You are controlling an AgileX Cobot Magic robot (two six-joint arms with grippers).
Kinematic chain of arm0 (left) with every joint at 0, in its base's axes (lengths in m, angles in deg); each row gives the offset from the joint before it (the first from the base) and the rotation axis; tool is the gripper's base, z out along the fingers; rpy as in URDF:
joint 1: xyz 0 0 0.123 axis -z
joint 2: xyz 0 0 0 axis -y
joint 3: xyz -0.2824 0 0.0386 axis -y
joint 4: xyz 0.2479 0 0.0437 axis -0.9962 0 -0.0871
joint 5: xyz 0 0 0 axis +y
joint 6: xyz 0.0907 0 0.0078 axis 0.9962 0 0.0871
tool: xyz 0 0 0 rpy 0 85 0
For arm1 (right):
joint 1: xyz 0 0 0.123 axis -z
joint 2: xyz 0 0 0 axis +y
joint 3: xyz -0.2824 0 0.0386 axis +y
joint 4: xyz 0.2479 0 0.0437 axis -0.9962 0 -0.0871
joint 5: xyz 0 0 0 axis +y
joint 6: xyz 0.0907 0 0.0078 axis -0.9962 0 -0.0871
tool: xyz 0 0 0 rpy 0 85 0
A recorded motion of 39 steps. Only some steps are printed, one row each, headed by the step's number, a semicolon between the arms.
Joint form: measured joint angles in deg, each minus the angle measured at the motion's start. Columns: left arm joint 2, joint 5, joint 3, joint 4, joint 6, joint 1; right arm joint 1, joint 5, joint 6, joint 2, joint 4, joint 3.
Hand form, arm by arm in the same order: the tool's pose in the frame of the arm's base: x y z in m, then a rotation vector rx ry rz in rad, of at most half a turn. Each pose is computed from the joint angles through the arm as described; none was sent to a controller.
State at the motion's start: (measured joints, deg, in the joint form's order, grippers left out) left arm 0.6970 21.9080 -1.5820 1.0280 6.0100 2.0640; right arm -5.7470 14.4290 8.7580 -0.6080 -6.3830 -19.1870
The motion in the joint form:
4: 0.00 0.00 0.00 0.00 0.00 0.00; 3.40 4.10 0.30 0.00 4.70 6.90
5: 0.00 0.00 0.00 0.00 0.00 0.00; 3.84 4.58 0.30 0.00 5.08 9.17
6: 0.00 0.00 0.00 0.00 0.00 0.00; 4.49 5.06 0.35 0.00 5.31 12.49
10: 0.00 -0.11 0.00 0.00 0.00 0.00; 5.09 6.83 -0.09 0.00 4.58 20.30
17: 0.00 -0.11 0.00 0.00 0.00 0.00; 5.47 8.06 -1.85 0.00 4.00 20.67
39: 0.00 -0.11 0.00 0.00 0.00 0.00; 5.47 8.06 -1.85 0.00 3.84 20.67
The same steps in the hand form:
4: 0.0523 -0.0025 0.1701 0.1214 1.8775 0.0295; 0.0401 0.0025 0.2554 -0.1425 1.5756 -0.0624
5: 0.0523 -0.0025 0.1701 0.1214 1.8775 0.0295; 0.0436 0.0021 0.2418 -0.1440 1.6239 -0.0733
6: 0.0523 -0.0025 0.1701 0.1214 1.8775 0.0295; 0.0478 0.0016 0.2220 -0.1430 1.6908 -0.0840
10: 0.0523 -0.0025 0.1703 0.1213 1.8756 0.0296; 0.0526 0.0016 0.1737 -0.1321 1.8590 -0.0659
17: 0.0523 -0.0025 0.1703 0.1213 1.8756 0.0296; 0.0521 0.0017 0.1697 -0.0931 1.8888 -0.0377
39: 0.0523 -0.0025 0.1703 0.1213 1.8756 0.0296; 0.0521 0.0018 0.1697 -0.0913 1.8889 -0.0350

